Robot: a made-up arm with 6 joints.
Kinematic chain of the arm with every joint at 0, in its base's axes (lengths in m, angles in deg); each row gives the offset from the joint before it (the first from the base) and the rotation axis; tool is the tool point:
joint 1: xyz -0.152 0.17 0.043 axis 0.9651 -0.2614 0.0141
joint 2: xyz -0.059 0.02 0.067 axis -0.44 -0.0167 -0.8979
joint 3: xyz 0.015 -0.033 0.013 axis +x
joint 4: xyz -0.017 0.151 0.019 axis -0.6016 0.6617 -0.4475
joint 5: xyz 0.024 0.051 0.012 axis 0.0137 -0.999 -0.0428
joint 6: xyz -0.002 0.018 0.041 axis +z
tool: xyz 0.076 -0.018 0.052
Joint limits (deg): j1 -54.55..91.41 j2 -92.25..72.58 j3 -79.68..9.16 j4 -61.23..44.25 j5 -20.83..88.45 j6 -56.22..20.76
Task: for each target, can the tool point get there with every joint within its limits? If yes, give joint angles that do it. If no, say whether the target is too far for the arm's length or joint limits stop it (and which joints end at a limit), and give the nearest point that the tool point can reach.
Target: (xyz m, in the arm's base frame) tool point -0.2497 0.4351 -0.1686
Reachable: no: joint limits stop it (at a limit: joint 1, joint 4, joint 6) | nearest point -0.2376 0.3964 -0.1169 | short by 0.066 m
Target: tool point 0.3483 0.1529 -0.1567
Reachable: no: too far | nearest point 0.0371 0.2153 -0.0248 | short by 0.344 m
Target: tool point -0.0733 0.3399 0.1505
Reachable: yes | joints -11.71 52.11 -7.79 -7.39 29.51 -27.62
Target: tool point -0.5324 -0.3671 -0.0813
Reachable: no: too far | nearest point -0.3682 -0.0976 -0.0135 | short by 0.323 m
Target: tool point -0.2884 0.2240 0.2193
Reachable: yes | joints 51.74 9.89 -33.14 -28.64 60.48 -12.62
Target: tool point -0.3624 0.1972 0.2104
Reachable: yes | joints 37.63 -55.65 -42.13 -9.22 27.48 -23.24
